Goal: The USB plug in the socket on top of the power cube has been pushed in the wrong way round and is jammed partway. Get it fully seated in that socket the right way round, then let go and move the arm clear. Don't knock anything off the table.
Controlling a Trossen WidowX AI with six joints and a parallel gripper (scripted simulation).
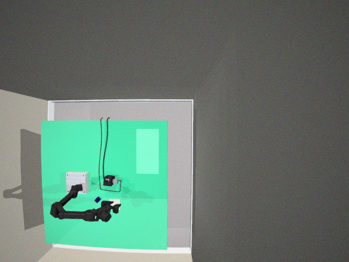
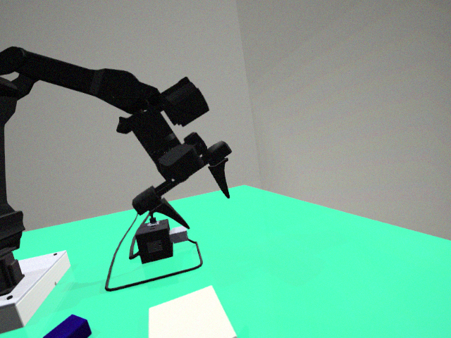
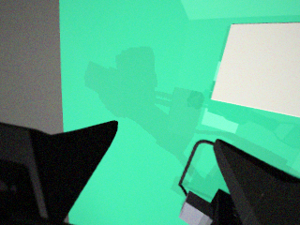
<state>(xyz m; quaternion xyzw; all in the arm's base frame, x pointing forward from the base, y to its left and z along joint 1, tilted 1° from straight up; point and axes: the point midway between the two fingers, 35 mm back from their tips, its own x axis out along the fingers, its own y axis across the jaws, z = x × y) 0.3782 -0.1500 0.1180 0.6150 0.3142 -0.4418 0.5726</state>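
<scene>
Now: the black USB plug 20 cm to the left of my gripper tip, 8 cm behind it and 4 cm below it. Round my gripper tip: dark blue block 25 cm behind, 12 cm below; then silver-rimmed socket 20 cm to the left, 8 cm behind, 6 cm below; then cream pad 13 cm below, 9 cm behind, 7 cm to the right.
</scene>
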